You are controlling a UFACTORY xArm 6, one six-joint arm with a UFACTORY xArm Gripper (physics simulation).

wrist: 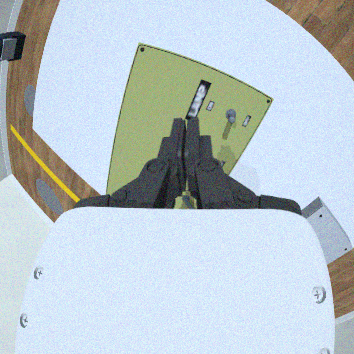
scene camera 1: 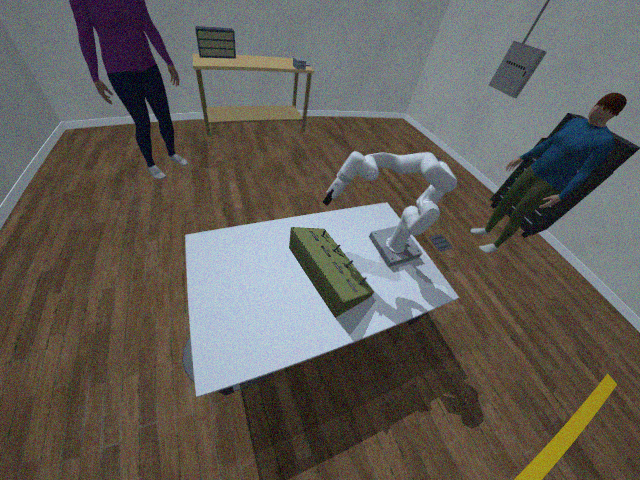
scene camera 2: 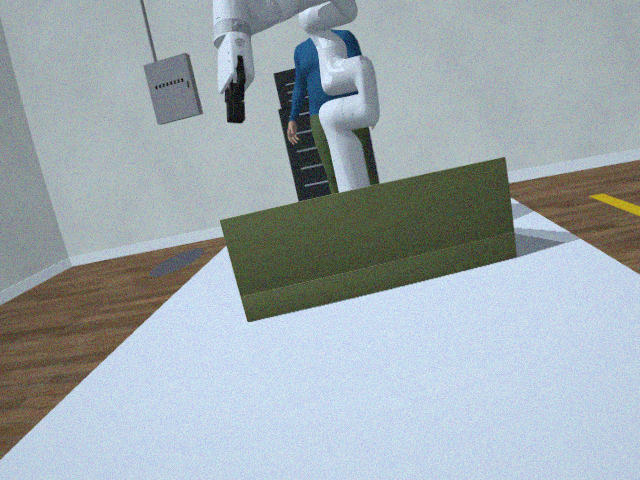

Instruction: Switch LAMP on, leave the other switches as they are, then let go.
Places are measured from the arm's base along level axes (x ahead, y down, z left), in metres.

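Where they show: gripper, fingertip midpoint: (wrist: pixel 187 135) (scene camera 1: pixel 325 203) (scene camera 2: pixel 236 121); arm's base at its link origin: (scene camera 1: pixel 395 245).
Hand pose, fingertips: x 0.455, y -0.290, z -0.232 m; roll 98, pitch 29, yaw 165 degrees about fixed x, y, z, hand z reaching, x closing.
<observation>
Things, the pixels of their top centre, and the offset from my fingertips. Level surfaces: height alone.
- LAMP label at its top centre: (wrist: pixel 196 101) dz +0.021, dx +0.042, dy +0.211 m
- LAMP lever at its top centre: (wrist: pixel 230 119) dz +0.017, dx -0.027, dy +0.200 m
- white table at its surface level: dy +0.343 m
The olive switch box (scene camera 1: pixel 330 271) (scene camera 2: pixel 372 232) (wrist: pixel 137 120) stands on the white table. In the wrist view, the LAMP label (wrist: pixel 199 97) lies just beyond the fingertips. The LAMP lever (wrist: pixel 230 115) stands to its right, between two small plates, the near one (wrist: pixel 210 105) and the far one (wrist: pixel 246 120), whose lettering is too small to read. I cannot tell which way the lever leans. More levers show along the box in scene camera 1. My gripper (scene camera 1: pixel 327 202) (scene camera 2: pixel 235 121) (wrist: pixel 187 135) is shut and empty, raised above the box's far end and apart from it.
The white table (scene camera 1: pixel 248 320) (scene camera 2: pixel 361 387) carries the arm's grey base plate (scene camera 1: pixel 385 248) behind the box. A person in blue (scene camera 1: pixel 571 147) is by the right wall. A person in purple (scene camera 1: pixel 124 36) stands at the back left, near a wooden workbench (scene camera 1: pixel 253 63).
</observation>
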